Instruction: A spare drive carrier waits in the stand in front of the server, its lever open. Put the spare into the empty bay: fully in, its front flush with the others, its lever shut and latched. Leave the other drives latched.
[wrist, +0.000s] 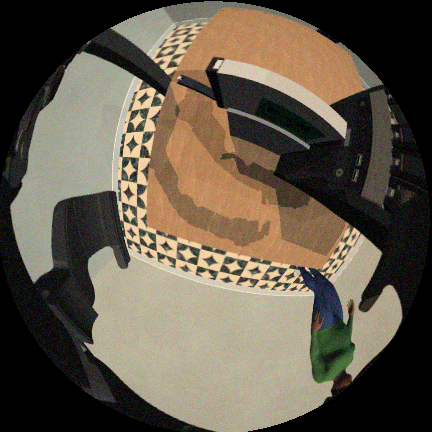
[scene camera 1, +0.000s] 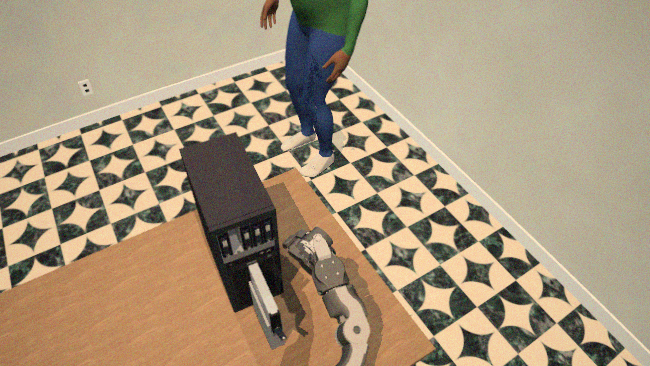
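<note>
The black server (scene camera 1: pixel 225 180) (wrist: pixel 320 165) stands upright on the table. In the scene view, a pale gap, the empty bay (scene camera 1: pixel 235 241), is second from the left in its row of drives (scene camera 1: pixel 257 233). The spare carrier (scene camera 1: pixel 262 295) (wrist: pixel 285 90) stands on edge in the stand (scene camera 1: pixel 274 341), in front of the server. A thin dark bar, seemingly its open lever (wrist: pixel 196 86), juts from the low front end. My gripper (scene camera 1: pixel 303 237) (wrist: pixel 226 249) is open and empty, right of the server front in the scene view, apart from the spare. The drives' latches are too small to judge.
The wooden table (scene camera 1: pixel 125 300) (wrist: pixel 290 37) has an edge close to the right of my arm (scene camera 1: pixel 355 320). A person (scene camera 1: pixel 312 85) (wrist: pixel 332 345) stands beyond the table's far corner. A thick dark bar (wrist: pixel 127 60) crosses the upper left of the wrist view.
</note>
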